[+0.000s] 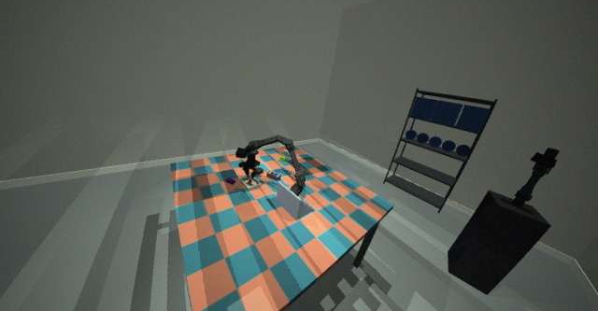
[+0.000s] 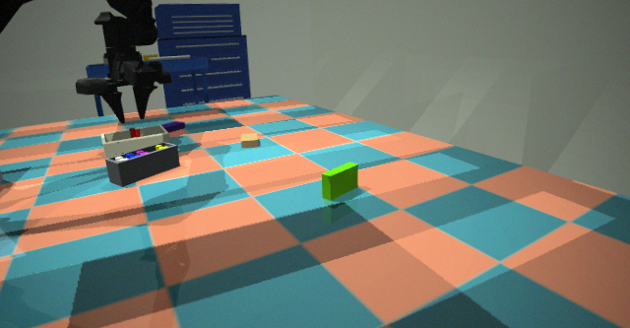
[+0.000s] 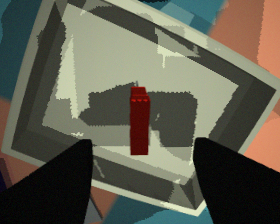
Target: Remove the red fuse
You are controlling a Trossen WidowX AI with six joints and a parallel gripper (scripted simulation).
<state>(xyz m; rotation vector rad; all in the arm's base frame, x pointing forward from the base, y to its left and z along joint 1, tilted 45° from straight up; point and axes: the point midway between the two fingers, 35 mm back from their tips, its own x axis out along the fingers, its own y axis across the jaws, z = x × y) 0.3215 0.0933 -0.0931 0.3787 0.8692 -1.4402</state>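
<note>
The red fuse lies 30 mm below my gripper tip. From my gripper tip the other things lie so: yellow fuse 190 mm to the right, 30 mm below; then pale tray 50 mm below; then purple fuse 30 mm behind, 200 mm to the right, 30 mm below.
</note>
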